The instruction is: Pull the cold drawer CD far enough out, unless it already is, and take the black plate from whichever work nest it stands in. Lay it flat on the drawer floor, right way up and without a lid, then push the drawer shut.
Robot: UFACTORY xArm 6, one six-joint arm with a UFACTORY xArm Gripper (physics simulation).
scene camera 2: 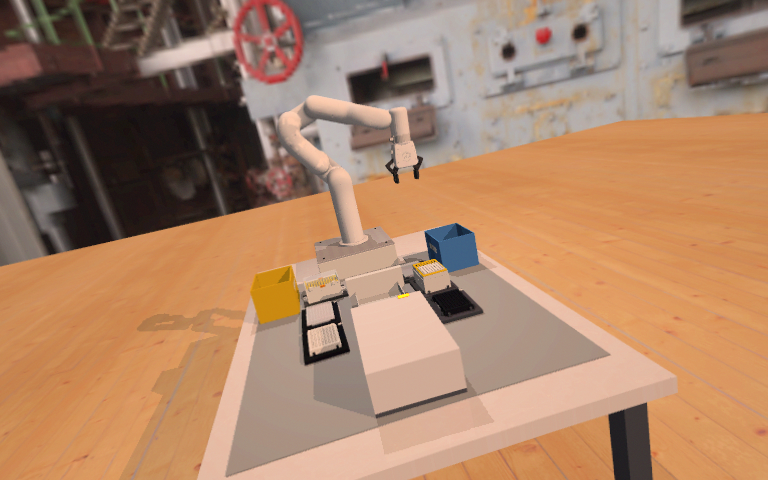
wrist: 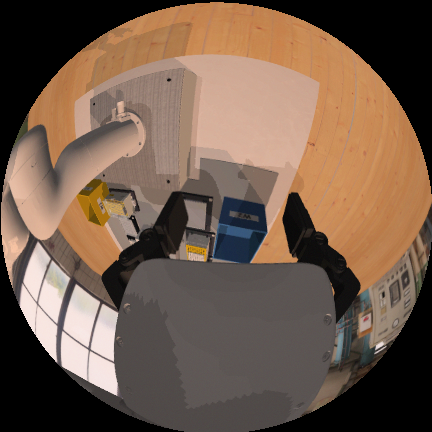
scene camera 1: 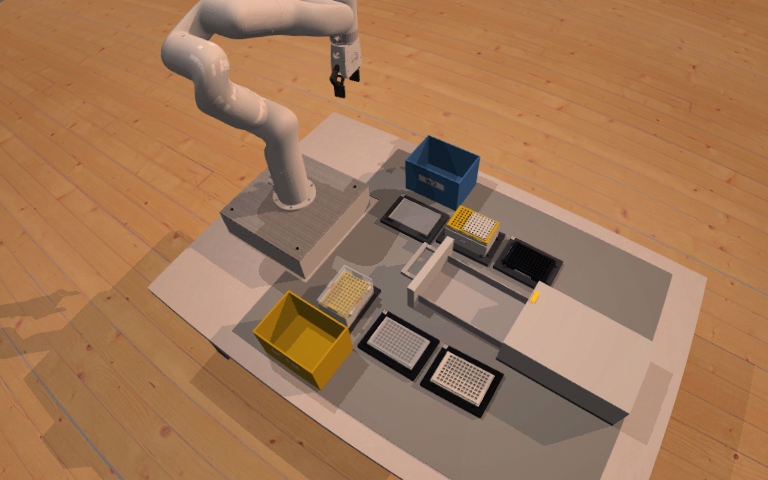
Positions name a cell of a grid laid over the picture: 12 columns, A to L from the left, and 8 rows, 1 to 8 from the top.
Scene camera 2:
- gripper: G4
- yellow-and-white tip rack: G5
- white plate: F6
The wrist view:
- gripper: G4
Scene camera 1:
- gripper: F2
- black plate: I5
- yellow-and-white tip rack: H4
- grey plate: G6
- white plate: H7
